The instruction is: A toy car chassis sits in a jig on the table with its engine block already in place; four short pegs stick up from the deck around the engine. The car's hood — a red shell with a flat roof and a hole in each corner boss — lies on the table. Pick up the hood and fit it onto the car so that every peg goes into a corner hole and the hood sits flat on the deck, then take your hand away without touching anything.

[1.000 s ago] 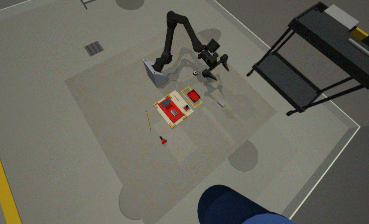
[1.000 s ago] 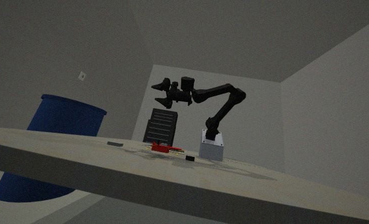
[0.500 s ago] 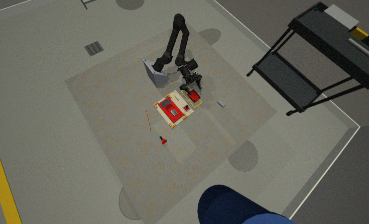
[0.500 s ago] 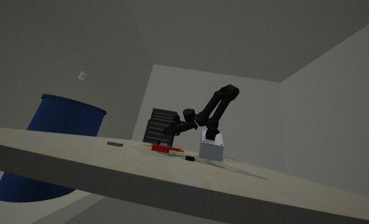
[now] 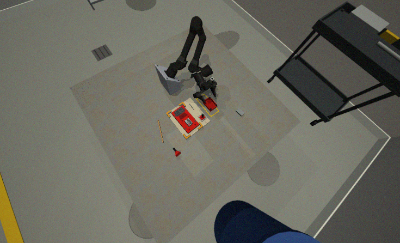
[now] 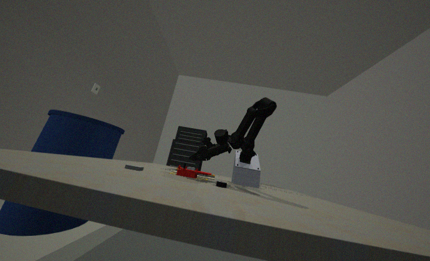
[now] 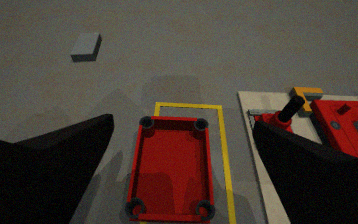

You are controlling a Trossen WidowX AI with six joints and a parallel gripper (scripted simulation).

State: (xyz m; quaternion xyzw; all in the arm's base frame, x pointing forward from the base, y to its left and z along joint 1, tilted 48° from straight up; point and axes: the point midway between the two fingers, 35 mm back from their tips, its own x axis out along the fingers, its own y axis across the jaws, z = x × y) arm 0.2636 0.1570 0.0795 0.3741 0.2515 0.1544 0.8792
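Now: the red hood 10 mm to the left of my gripper tip and 80 mm below it. From my gripper tip the other things lie so: grey engine block: 40 mm ahead, 210 mm to the right, 60 mm below; thin orange rod: 10 mm behind, 420 mm to the right, 80 mm below.
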